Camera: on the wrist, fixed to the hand. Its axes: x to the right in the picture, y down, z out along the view.
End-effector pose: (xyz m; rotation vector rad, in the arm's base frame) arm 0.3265 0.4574 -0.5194 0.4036 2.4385 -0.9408
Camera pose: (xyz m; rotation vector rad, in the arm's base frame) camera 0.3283 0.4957 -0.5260 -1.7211 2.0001 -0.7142
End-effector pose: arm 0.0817 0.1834 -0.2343 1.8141 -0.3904 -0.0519
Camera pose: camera 0.0846 0.1946 -0.1972 1.2553 0.5882 -1.5366
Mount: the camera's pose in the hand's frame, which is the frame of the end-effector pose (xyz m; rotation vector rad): 0.0057 0.0319 -0.0215 -0.4477 -0.5715 -1.4553
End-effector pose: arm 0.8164 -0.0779 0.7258 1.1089 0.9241 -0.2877
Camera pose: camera 0.8291 -0.0436 0.7390 -0.2474 1.0418 -1.4110
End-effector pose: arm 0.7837 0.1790 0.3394 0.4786 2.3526 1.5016
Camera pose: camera 0.7730 0.1767 0.3767 -0.7067 1.1820 0.8527
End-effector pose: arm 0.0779 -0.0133 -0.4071 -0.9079 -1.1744 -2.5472
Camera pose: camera 0.0767 -0.0501 -0.3945 0.4347 0.7354 1.4845
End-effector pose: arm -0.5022 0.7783 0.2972 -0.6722 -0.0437 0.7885
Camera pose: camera -0.5126 0.7867 0.2607 -0.6169 -1.1275 -0.4938
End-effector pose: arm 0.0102 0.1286 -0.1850 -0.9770 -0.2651 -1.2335
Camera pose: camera 0.0334 0.1089 -0.2092 -1.5837 -1.3624 -2.3407
